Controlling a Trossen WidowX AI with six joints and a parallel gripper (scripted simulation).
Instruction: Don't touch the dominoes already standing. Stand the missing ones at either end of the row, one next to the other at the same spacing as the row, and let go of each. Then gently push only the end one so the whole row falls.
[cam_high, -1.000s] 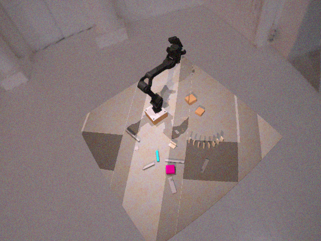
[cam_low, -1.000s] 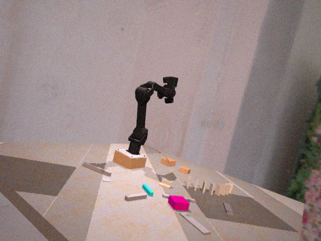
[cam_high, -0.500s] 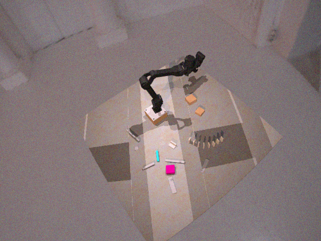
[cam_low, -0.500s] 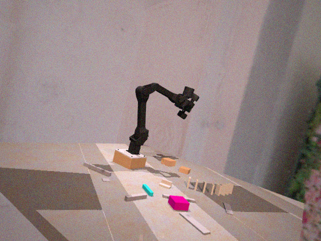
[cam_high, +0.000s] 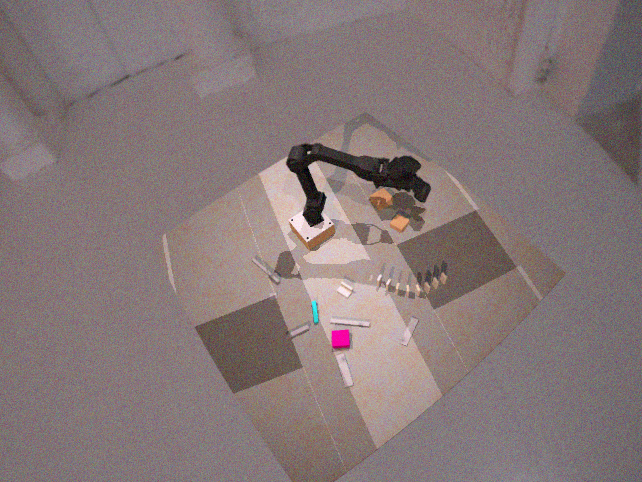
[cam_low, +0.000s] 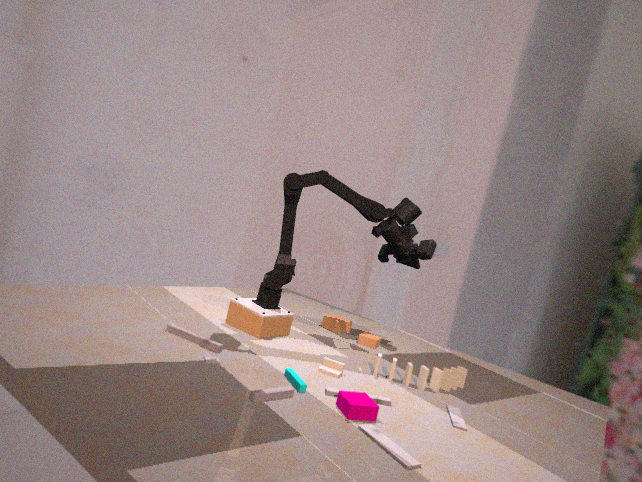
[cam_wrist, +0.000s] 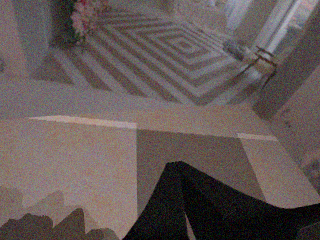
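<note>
Now: the teal bar 56 cm to the right of my gripper tip, 27 cm below it and 10 cm ahead of it. Round my gripper tip: magenta block: 53 cm to the right, 26 cm below, 24 cm ahead.
</note>
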